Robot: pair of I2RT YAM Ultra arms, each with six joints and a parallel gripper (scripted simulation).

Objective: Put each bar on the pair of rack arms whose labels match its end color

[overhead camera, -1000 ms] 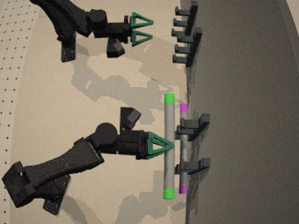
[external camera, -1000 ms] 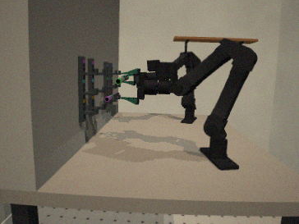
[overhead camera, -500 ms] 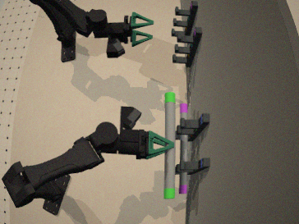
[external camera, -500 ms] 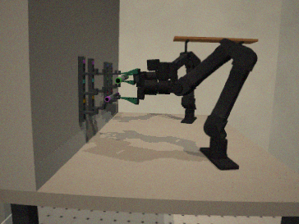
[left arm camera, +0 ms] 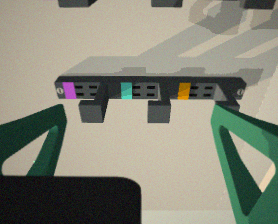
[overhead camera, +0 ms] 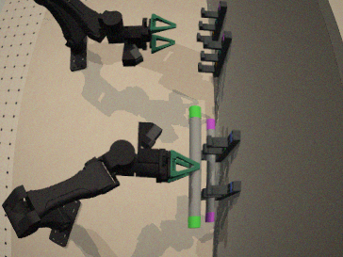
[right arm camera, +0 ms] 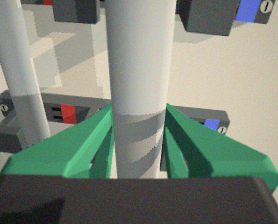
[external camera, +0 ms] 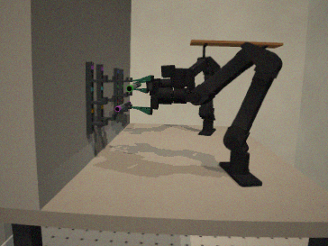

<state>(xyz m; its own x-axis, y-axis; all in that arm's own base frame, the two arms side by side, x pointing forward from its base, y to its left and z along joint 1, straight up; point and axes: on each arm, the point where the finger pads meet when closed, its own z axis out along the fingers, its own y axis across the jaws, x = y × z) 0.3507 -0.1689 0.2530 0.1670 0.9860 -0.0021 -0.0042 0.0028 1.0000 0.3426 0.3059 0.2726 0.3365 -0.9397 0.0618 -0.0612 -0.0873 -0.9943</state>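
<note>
The magenta-ended bar lies 110 mm below my right hand, 60 mm ahead of it and 10 mm to the left of it. The rest, counted from my right hand: green-ended bar (right at my right hand); dark wall (190 mm to the left, 160 mm ahead, 150 mm above).
</note>
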